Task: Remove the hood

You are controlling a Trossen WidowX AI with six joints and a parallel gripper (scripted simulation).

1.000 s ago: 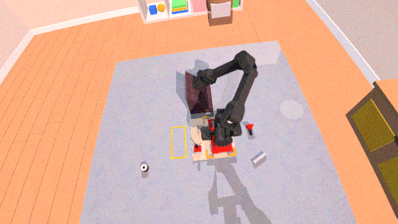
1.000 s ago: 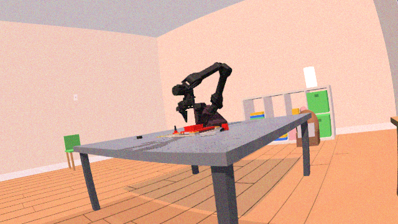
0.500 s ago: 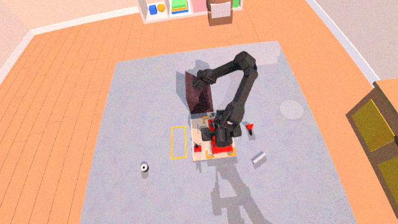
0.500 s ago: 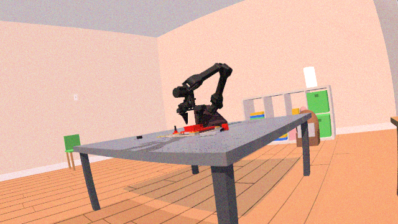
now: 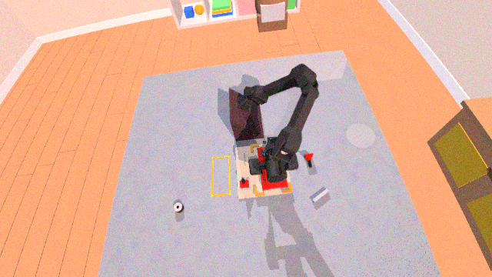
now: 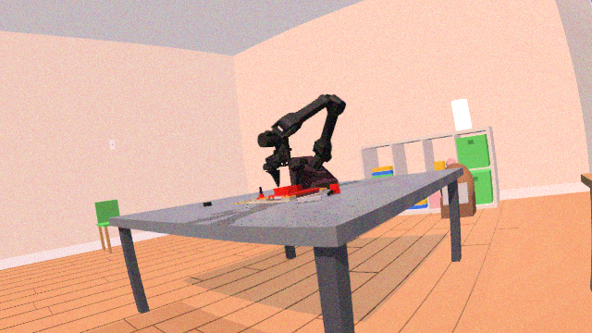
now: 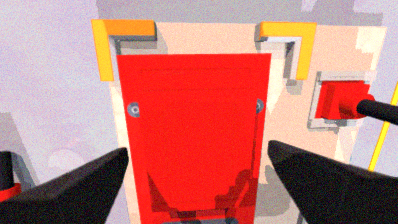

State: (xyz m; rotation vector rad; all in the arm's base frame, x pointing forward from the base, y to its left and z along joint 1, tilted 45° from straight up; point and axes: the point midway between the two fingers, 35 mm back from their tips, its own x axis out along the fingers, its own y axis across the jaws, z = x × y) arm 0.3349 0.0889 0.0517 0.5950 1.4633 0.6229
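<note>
Right now the hood is 10 mm below my gripper tip. Also, from my gripper tip: small wheel: 420 mm to the right, 100 mm ahead, 40 mm below.
</note>
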